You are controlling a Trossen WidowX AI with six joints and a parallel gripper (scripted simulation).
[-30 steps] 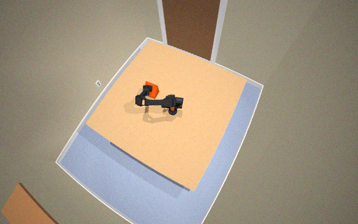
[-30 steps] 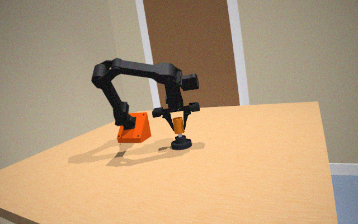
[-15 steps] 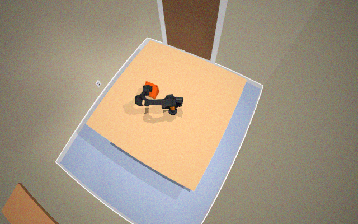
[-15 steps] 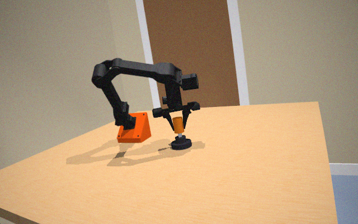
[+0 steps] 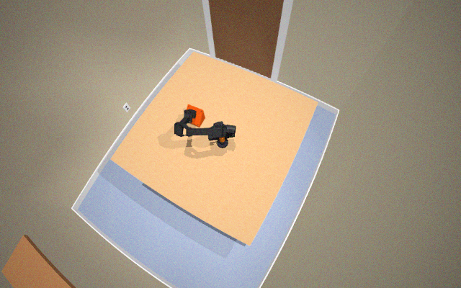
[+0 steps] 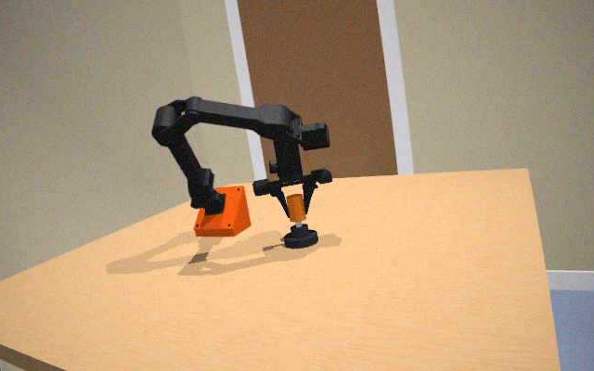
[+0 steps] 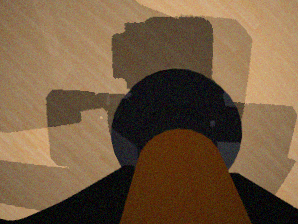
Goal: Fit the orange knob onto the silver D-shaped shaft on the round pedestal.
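Right now my gripper tip is 30 mm below the orange knob. From my gripper tip the other things lie so: round pedestal (40 mm below).
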